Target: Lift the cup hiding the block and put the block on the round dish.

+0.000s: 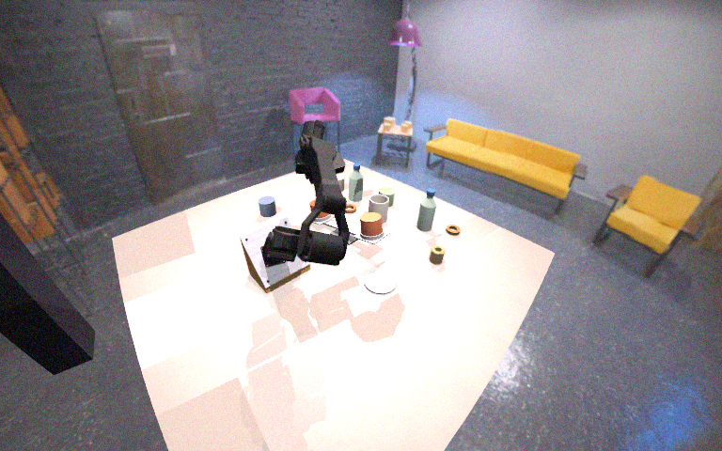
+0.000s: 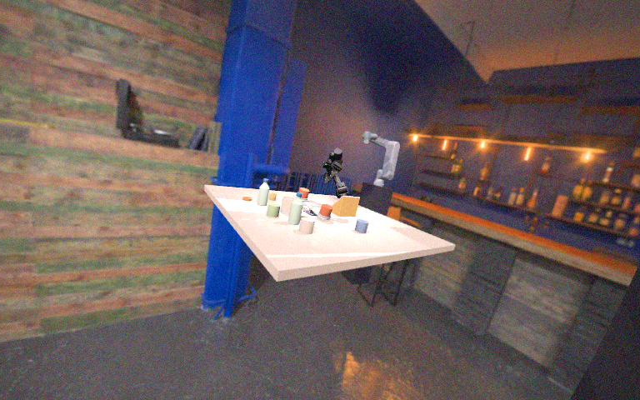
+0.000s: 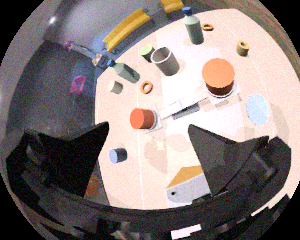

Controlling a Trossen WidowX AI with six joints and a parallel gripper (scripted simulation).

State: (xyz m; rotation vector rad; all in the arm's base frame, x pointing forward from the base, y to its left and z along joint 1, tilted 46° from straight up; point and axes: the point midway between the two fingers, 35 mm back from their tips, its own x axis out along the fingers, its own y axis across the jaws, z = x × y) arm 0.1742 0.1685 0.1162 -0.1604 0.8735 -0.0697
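My gripper tip is 170 mm above the orange cup, 160 mm to the right of it and 40 mm short of it. Also, from my gripper tip: teal block 190 mm below, 130 mm to the left, 50 mm ahead; balance 210 mm below, 80 mm ahead, 10 mm to the left; balance beam 200 mm below, 80 mm ahead, 10 mm to the left.
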